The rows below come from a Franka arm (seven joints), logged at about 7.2 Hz.
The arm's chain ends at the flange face. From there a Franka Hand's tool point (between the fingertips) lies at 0.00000 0.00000 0.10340 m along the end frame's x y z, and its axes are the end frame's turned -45 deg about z.
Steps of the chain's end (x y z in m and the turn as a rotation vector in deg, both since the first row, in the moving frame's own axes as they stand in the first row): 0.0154 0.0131 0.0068 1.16 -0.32 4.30; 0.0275 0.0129 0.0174 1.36 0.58 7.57; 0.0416 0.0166 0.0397 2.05 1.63 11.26; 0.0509 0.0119 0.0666 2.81 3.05 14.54; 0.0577 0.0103 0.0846 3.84 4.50 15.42; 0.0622 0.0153 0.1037 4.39 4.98 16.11; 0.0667 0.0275 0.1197 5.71 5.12 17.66; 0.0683 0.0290 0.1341 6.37 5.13 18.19; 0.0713 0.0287 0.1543 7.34 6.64 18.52
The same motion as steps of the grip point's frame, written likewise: 0.0028 0.0183 0.0068 1.05 0.59 4.30; 0.0129 0.0277 0.0174 0.55 1.37 7.57; 0.0224 0.0411 0.0396 0.30 2.60 11.26; 0.0349 0.0457 0.0663 -0.17 4.14 14.54; 0.0439 0.0503 0.0841 -0.47 5.90 15.42; 0.0448 0.0572 0.1030 -0.42 6.63 16.11; 0.0414 0.0680 0.1188 0.42 7.66 17.66; 0.0424 0.0696 0.1331 0.88 8.13 18.19; 0.0477 0.0727 0.1528 0.49 9.89 18.52
